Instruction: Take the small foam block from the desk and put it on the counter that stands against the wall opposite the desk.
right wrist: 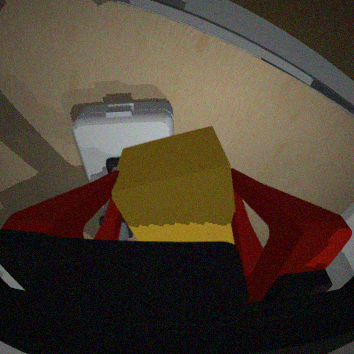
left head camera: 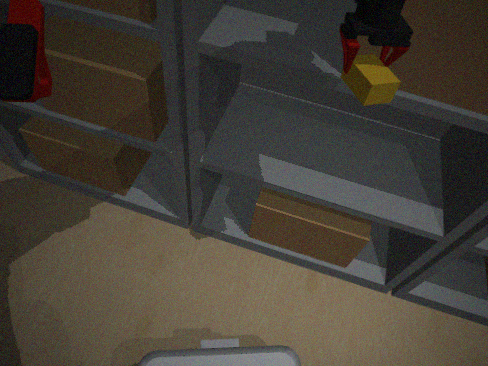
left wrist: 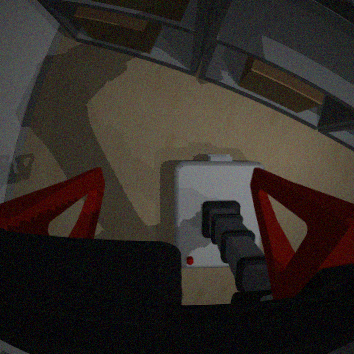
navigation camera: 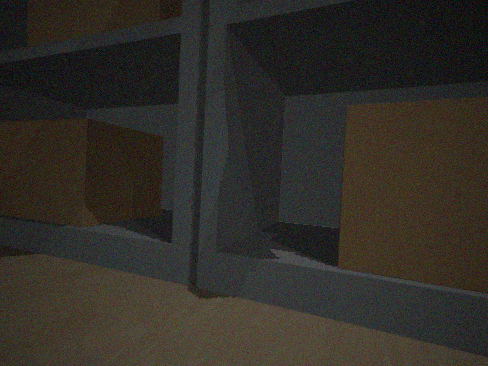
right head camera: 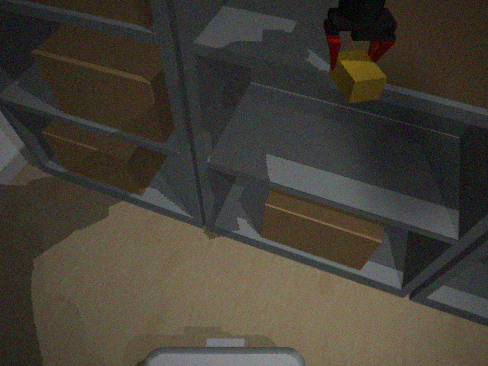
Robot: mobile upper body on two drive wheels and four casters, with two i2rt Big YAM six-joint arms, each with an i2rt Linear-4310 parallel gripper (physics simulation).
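Places are measured from the left arm's base along level axes (x ahead, y left, z up), in millimetres.
Where they show: left gripper, fingertip midpoint: [left wrist: 177, 175]; right gripper, fingertip midpoint: [right wrist: 175, 176] [left head camera: 361, 72] [right head camera: 349, 69].
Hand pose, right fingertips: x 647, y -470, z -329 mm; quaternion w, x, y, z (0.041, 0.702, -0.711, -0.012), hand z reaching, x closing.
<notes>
After its pixels a point has its place.
The small foam block is a yellow block [left head camera: 372, 82] {x 580, y -460, z -299 mm} [right head camera: 361, 79] {x 579, y -469, z -299 mm} [right wrist: 175, 195] {x 656, y -469, z -303 mm}. My right gripper [left head camera: 367, 61] {x 647, y -470, z -329 mm} [right head camera: 354, 59] {x 647, y -470, z -329 mm} [right wrist: 175, 176] {x 647, y -470, z -329 mm} is shut on it, with one red finger on each side, and holds it up in front of the upper part of the grey shelving. My left gripper [left wrist: 177, 175] {x 344, y 2, z -133 mm} is open and empty, with its red fingers wide apart over the floor and the robot's base; part of it also shows at the upper left edge of the left head camera view. I cannot make out the desk or the counter for certain in any view.
Grey shelving [left head camera: 182, 110] {x 908, y -104, z -686 mm} [right head camera: 187, 110] {x 914, y -106, z -687 mm} [navigation camera: 190, 150] {x 887, y -92, z -1143 mm} stands ahead, with brown boxes [left head camera: 305, 230] {x 729, y -565, z -1131 mm} [right head camera: 320, 230] {x 724, y -578, z -1115 mm} [navigation camera: 415, 195] {x 768, y -463, z -1205 mm} on its shelves. The robot's pale base [left head camera: 220, 357] {x 291, y -225, z -1150 mm} [right head camera: 225, 357] {x 288, y -228, z -1150 mm} [left wrist: 192, 175] {x 244, y -67, z -1150 mm} [right wrist: 125, 132] {x 246, y -252, z -1150 mm} is below. A pale upright surface [left wrist: 12, 75] {x 877, y 1044, z -1111 mm} stands at the left.
</notes>
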